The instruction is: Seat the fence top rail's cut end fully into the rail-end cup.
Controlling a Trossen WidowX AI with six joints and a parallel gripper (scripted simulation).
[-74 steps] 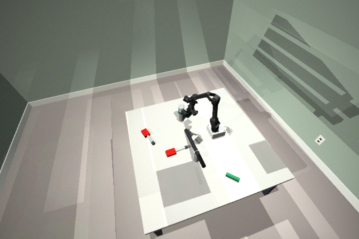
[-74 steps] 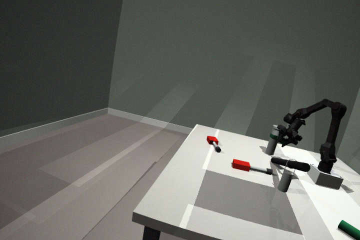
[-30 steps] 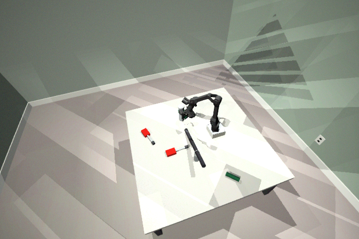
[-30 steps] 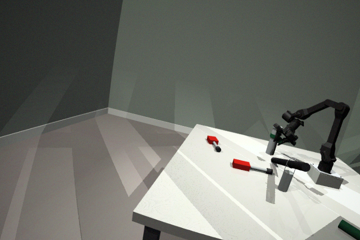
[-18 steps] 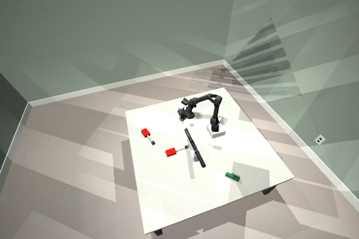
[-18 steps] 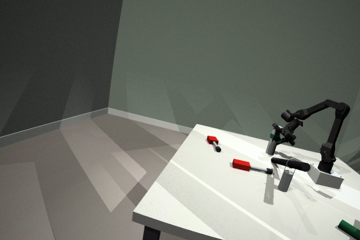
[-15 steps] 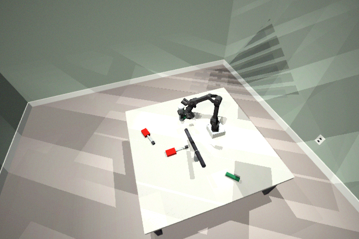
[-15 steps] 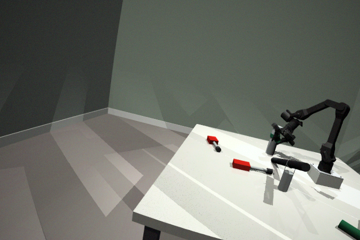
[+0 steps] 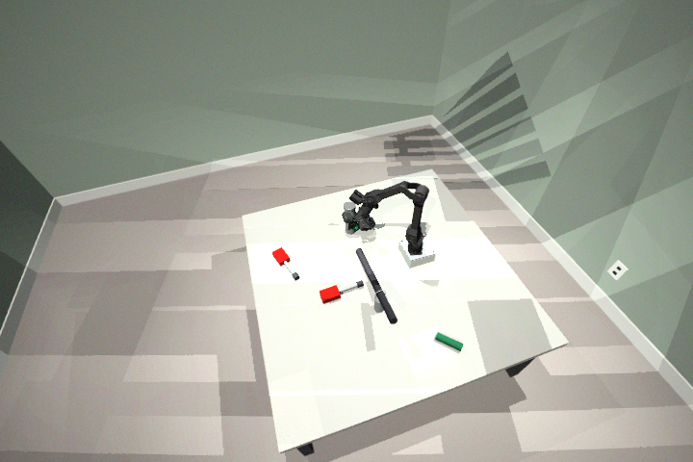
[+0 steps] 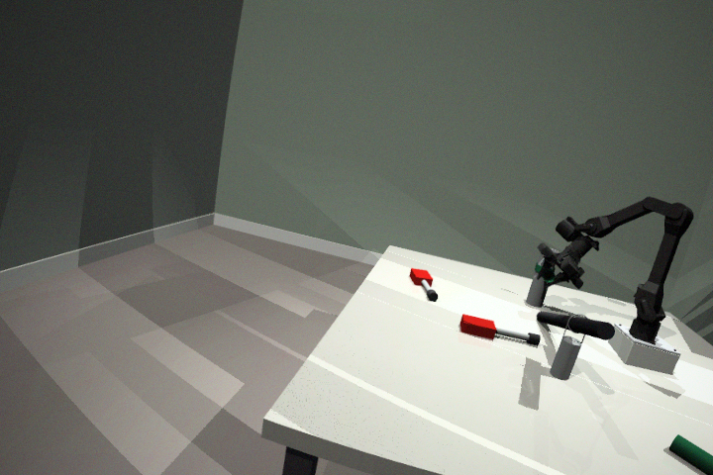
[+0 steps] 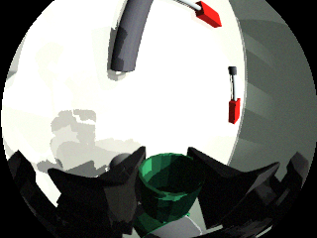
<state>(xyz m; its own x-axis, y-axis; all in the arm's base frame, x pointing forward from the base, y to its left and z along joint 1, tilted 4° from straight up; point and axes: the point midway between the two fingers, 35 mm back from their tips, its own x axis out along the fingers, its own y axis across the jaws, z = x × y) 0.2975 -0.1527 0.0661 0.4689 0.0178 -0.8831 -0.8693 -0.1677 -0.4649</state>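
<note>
Now: gripper tip 10 mm past the green rail-end cup, 30 mm to the left of it and 30 mm below it. From my gripper tip the other things lie so: grey line post 80 mm behind, 420 mm to the left; then green cylinder 350 mm behind, 630 mm to the left, 90 mm below.
</note>
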